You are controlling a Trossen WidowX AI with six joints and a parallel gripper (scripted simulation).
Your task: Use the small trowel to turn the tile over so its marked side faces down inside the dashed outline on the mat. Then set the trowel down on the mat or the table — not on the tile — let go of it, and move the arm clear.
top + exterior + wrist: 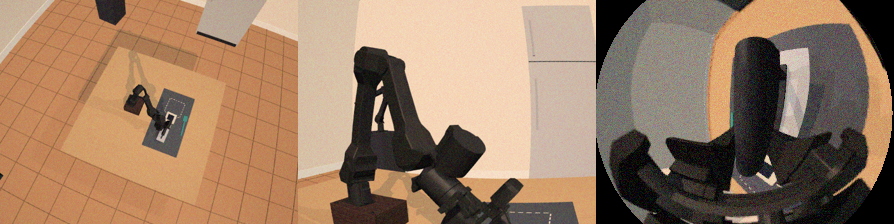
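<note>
My gripper tip is 2 cm past the dark grey mat, 11 cm to the right of it and 9 cm above it. The rest, counted from my gripper tip: tile 3 cm behind, 14 cm to the left, 6 cm below; teal long-handled tool 11 cm ahead, 15 cm to the left, 6 cm below.
</note>
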